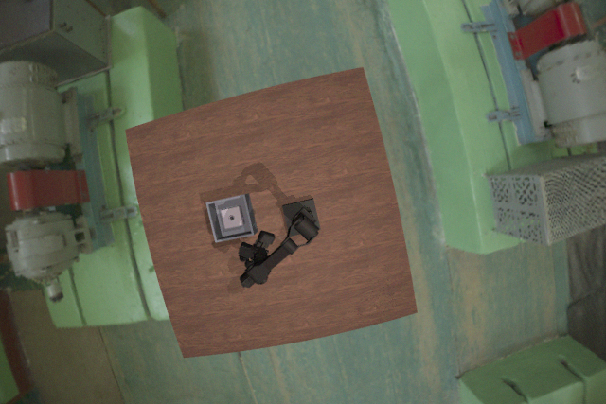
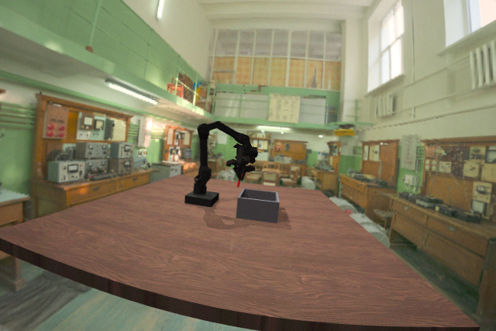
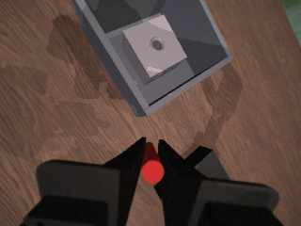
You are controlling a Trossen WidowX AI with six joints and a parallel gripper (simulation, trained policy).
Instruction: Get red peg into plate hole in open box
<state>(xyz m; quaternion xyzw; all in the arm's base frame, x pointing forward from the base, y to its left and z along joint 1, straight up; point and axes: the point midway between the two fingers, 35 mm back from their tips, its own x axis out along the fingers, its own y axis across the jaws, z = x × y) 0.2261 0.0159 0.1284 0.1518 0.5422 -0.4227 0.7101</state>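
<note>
Right now my gripper tip is 13 cm to the left of the dark grey box, 11 cm above it and 9 cm short of it. Round my gripper tip: red peg 1 cm to the left, 1 cm behind.
</note>
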